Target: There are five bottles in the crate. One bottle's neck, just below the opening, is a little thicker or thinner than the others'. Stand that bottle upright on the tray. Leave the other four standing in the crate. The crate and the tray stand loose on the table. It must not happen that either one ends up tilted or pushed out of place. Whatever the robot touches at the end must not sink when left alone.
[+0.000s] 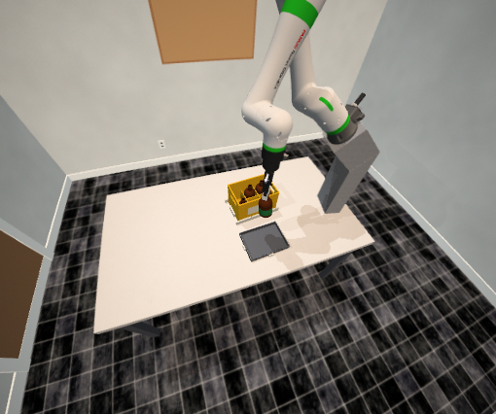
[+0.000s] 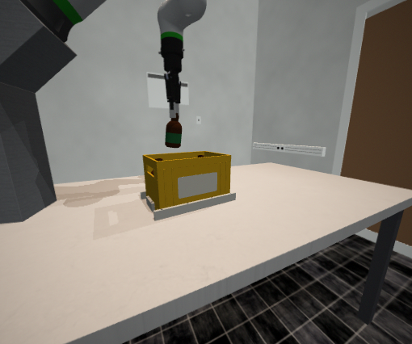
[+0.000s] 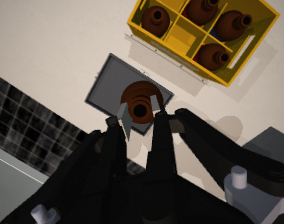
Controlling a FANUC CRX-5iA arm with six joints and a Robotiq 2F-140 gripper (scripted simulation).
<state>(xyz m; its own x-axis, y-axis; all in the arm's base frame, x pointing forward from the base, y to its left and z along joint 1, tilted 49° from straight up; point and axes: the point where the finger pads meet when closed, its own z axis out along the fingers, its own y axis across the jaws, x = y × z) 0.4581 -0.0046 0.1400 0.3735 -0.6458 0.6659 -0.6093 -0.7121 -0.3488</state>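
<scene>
My hand is 1 cm to the right of the brown bottle and 8 cm above it. The rest, counted from my hand: crate 9 cm behind, 18 cm to the right, 27 cm below; then dark grey tray 3 cm ahead, 8 cm to the left, 34 cm below.
</scene>
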